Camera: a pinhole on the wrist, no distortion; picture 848 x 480 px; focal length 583.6 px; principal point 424.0 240.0 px. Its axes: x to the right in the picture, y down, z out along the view. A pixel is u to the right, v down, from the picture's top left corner.
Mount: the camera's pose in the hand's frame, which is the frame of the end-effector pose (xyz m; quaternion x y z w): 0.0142 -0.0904 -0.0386 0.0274 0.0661 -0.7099 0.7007
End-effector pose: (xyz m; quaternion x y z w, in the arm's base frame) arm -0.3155 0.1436 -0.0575 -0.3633 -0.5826 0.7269 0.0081
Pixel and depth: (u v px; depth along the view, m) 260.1 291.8 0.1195
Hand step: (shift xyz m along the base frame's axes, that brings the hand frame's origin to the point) -0.0983 -0.0330 0.0506
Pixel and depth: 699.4 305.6 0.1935
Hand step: -0.1932 -0.0317 0.1610
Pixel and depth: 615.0 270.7 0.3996
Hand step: -0.3345 -0.1734 0.2240
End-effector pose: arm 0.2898 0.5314 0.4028 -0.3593 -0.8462 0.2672 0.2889
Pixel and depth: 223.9 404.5 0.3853
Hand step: -0.3300 0.0175 -0.1937
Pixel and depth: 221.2 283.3 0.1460
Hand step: -0.1226 -0.0373 -0.0280
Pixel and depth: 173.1 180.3 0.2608
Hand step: -0.1686 -0.0631 -0.1528
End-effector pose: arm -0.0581 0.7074 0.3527 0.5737 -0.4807 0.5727 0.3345
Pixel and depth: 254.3 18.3 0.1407
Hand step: 0.1037 -0.0753 -0.0320
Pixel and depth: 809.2 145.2 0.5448
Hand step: 0.6439 -0.2568 -0.0185
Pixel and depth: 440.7 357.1 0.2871
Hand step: 0.1988 -0.1970 0.0790
